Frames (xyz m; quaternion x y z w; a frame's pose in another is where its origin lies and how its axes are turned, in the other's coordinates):
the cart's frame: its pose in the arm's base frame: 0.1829 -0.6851 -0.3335 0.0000 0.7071 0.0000 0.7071
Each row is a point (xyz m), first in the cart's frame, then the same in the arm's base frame.
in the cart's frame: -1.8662 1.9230 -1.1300
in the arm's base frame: -0.9471 1.2379 1.5327
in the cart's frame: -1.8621 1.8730 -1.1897
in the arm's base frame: -1.0068 1.1879 1.5286
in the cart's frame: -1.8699 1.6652 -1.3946
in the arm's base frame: -1.2117 0.9801 1.5364
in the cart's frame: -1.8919 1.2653 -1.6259
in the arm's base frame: -1.4430 0.5802 1.5584
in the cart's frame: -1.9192 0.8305 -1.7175
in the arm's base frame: -1.5346 0.1454 1.5857
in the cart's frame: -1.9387 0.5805 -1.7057
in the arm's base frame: -1.5228 -0.1046 1.6052
